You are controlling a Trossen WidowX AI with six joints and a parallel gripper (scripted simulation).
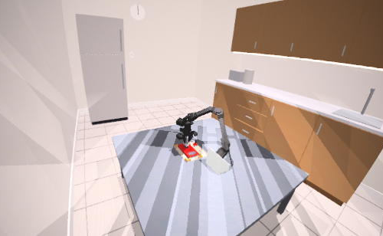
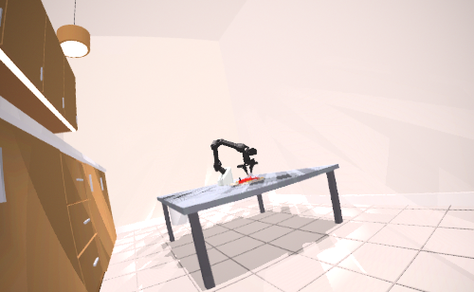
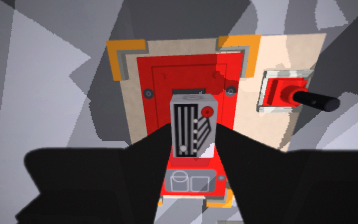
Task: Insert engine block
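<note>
My gripper tip is 11 cm to the left of the black stem and 3 cm above it. The rest, counted from my gripper tip: engine block (1 cm below).
</note>
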